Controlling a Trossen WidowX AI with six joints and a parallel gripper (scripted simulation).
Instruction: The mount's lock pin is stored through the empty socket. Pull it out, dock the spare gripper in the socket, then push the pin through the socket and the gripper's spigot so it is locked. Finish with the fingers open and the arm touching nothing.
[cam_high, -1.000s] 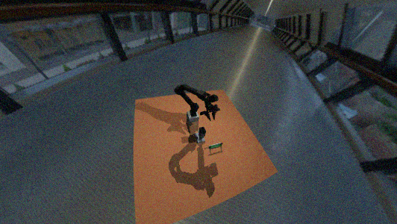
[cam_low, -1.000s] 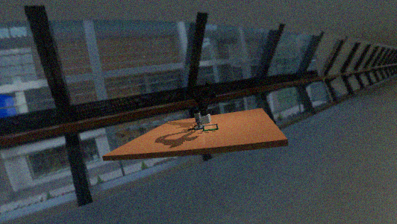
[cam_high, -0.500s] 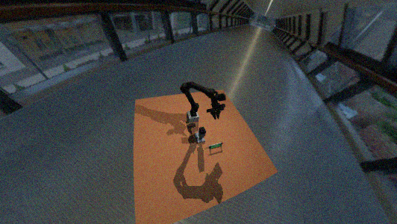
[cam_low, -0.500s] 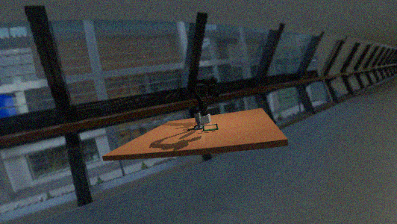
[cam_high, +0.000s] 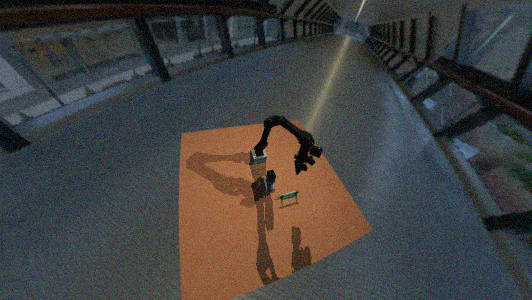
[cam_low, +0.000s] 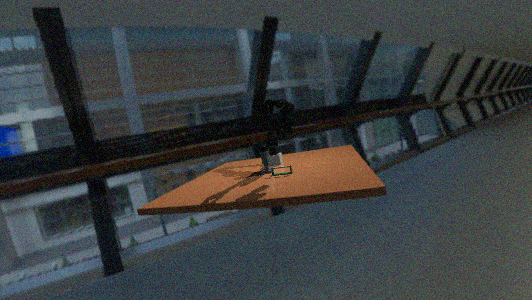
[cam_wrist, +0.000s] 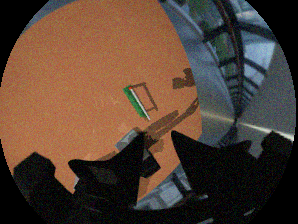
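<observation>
The green pin cradle is 6 cm ahead of my gripper tip, 2 cm to the right of it and 20 cm below it. From my gripper tip the other things lie so: grey mount (7 cm behind, 14 cm to the right, 18 cm below); then spare gripper (6 cm behind, 14 cm to the right, 10 cm below).
</observation>
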